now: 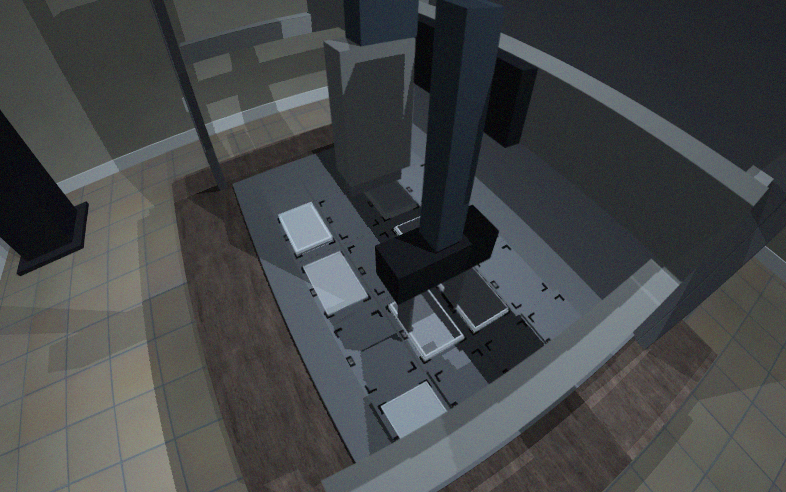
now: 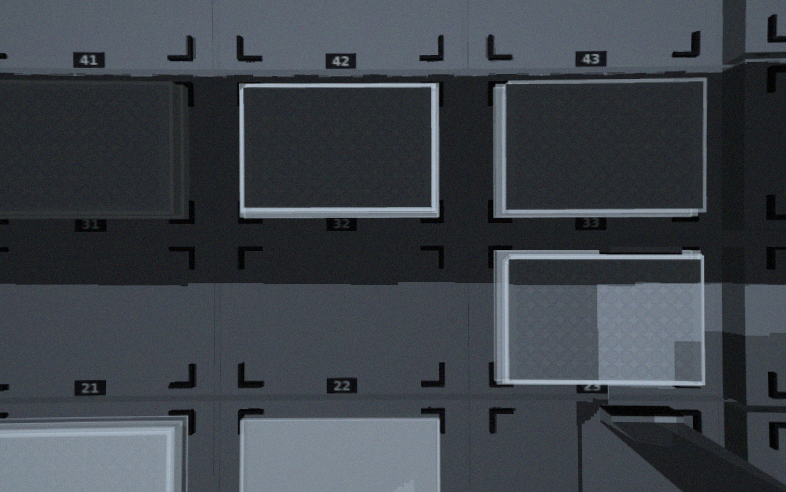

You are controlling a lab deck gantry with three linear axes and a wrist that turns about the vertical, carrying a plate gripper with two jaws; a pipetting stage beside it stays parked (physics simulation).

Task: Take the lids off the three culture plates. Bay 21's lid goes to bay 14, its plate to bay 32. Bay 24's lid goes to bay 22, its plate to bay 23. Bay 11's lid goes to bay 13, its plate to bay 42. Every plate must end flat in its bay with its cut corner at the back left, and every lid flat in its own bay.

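Frame: origin at the robot's base, x ahead, y left, z up, level; centimetres.
Seen in the pictures: gripper, fingertip midpoint: (image 1: 427, 312) (image 2: 633, 329); robot's base, origin of the base link: (image 1: 279, 219).
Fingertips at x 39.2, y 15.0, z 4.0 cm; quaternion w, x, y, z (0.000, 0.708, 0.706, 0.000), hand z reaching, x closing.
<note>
Offsets run from my fingertips to a thing's top centre. "spot": to the spot under its first point.
A clear plate with round wells {dx +0.0, dy +0.0, dz -2.6 cm} (image 1: 433, 330) (image 2: 603, 319) lies flat in bay 23, its cut corner seemingly at the back left; whether it has a lid is unclear. My gripper (image 1: 428, 304) (image 2: 645, 330) is open over it: one jaw shows close behind the plate, the other apart in front. Plates lie in bay 32 {spot: dx -16.3, dy +10.7, dz -2.6 cm} (image 2: 339, 147) and bay 33 {spot: dx +2.0, dy +12.0, dz -2.6 cm} (image 1: 484, 298) (image 2: 603, 145). A white plate {dx -32.8, dy -10.7, dz -2.4 cm} (image 1: 305, 227) (image 2: 87, 464) is in bay 11. A pale flat piece {dx +16.4, dy -10.7, dz -1.8 cm} (image 1: 414, 409) lies in the near-end bay of the front row, seemingly bay 14. Bays 21, 22 and 42 show no plate or lid.
A pale flat piece {dx -16.4, dy -10.7, dz -3.2 cm} (image 1: 336, 283) (image 2: 339, 455) lies in bay 12. A dim plate {dx -32.8, dy +10.7, dz -2.6 cm} (image 1: 391, 198) (image 2: 87, 147) is in bay 31. The parked pipetting stage (image 1: 371, 116) stands at the back. A pale rail (image 1: 522, 400) crosses the near end of the deck.
</note>
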